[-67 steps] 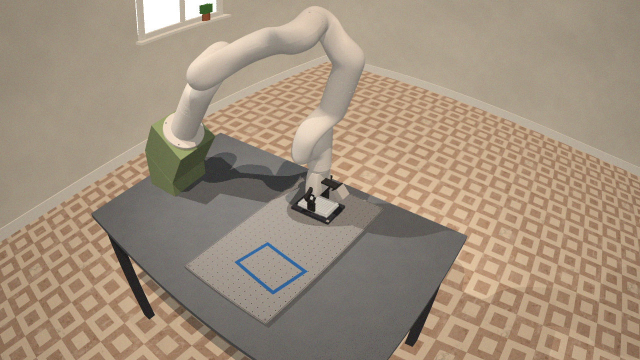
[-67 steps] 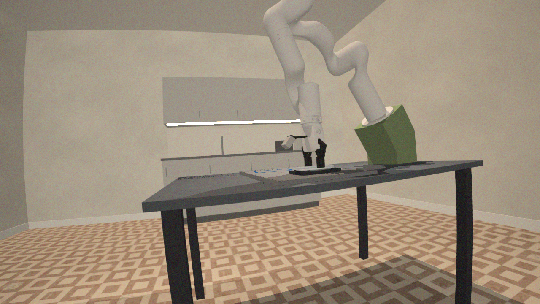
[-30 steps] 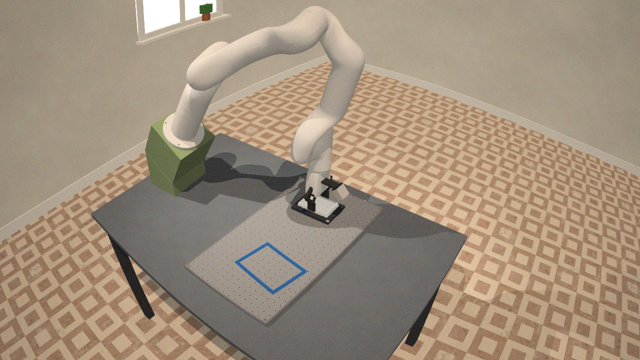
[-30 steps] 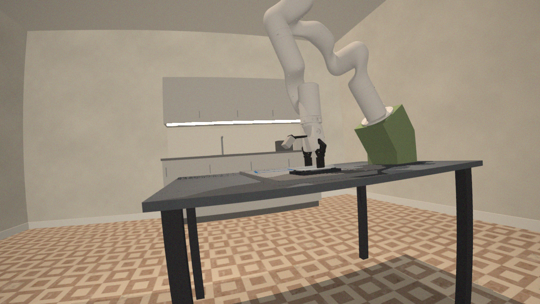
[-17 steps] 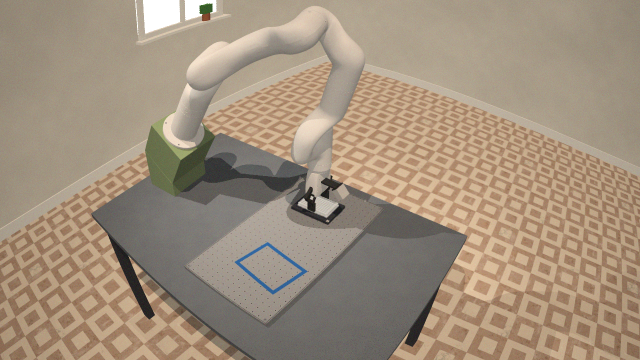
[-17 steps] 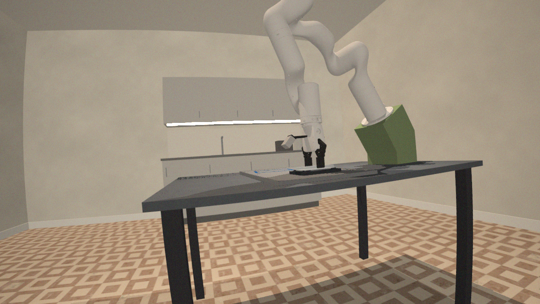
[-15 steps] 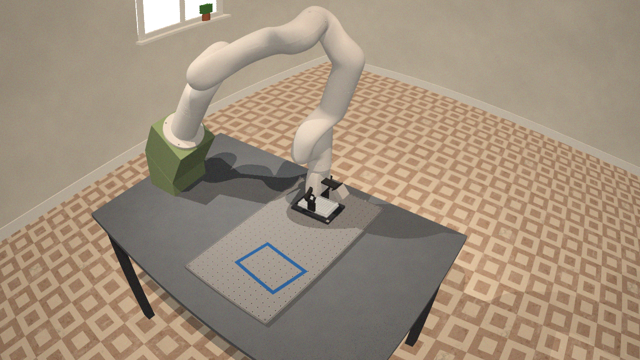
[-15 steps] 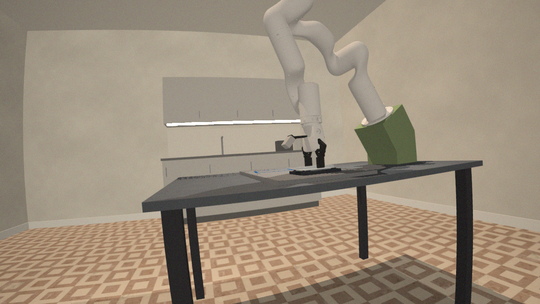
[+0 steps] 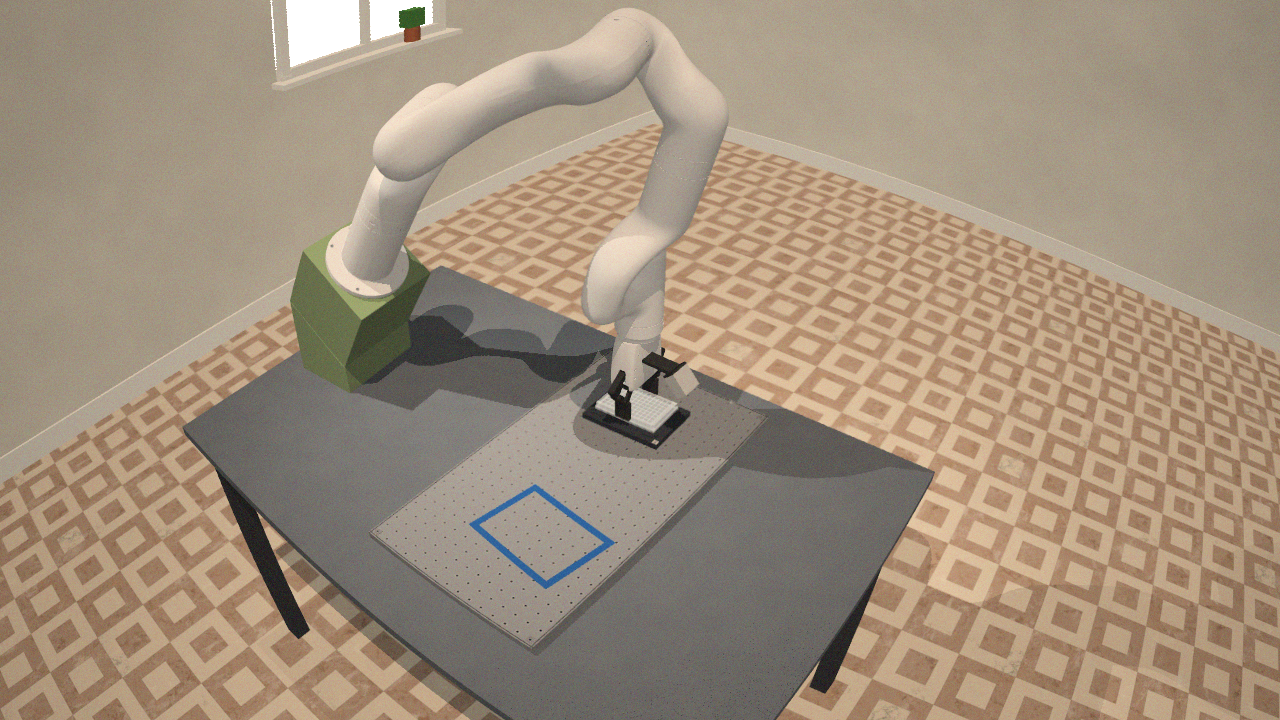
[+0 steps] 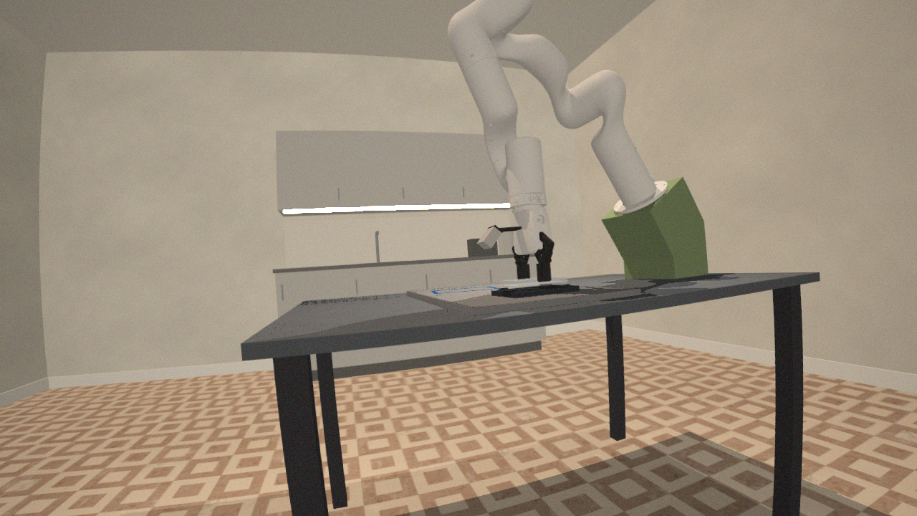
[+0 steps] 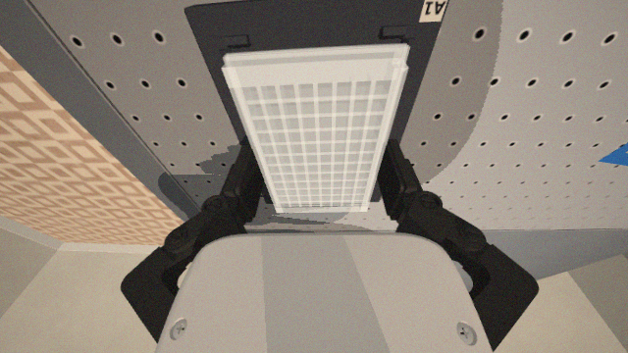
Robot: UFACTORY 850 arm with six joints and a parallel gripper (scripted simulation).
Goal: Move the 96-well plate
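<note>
Right now my hand is 3 cm above the black plate nest. The rest, counted from my hand: label: 8 cm ahead, 4 cm to the right, 3 cm below; then 96-well plate: 1 cm below.
</note>
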